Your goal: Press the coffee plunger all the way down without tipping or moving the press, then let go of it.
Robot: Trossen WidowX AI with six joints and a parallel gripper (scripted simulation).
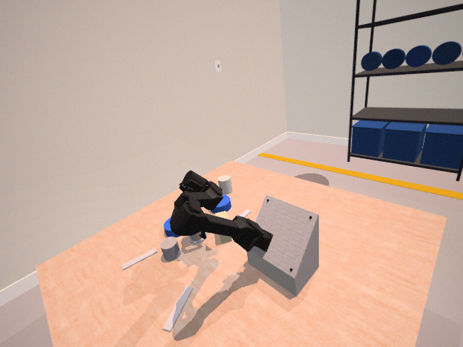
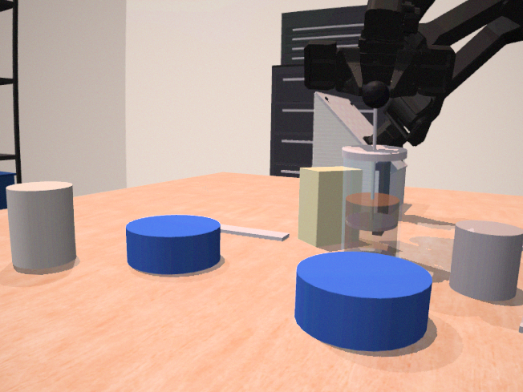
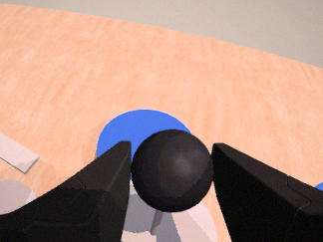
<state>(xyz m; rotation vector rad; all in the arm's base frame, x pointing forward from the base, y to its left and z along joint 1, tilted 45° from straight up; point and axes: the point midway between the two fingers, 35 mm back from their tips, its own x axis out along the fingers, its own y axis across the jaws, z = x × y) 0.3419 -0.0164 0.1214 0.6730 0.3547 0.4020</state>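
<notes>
Right now the glass coffee press is 30 mm behind my gripper tip and 100 mm below it. Round my gripper tip: pale yellow block 120 mm behind, 90 mm to the right, 160 mm below.
</notes>
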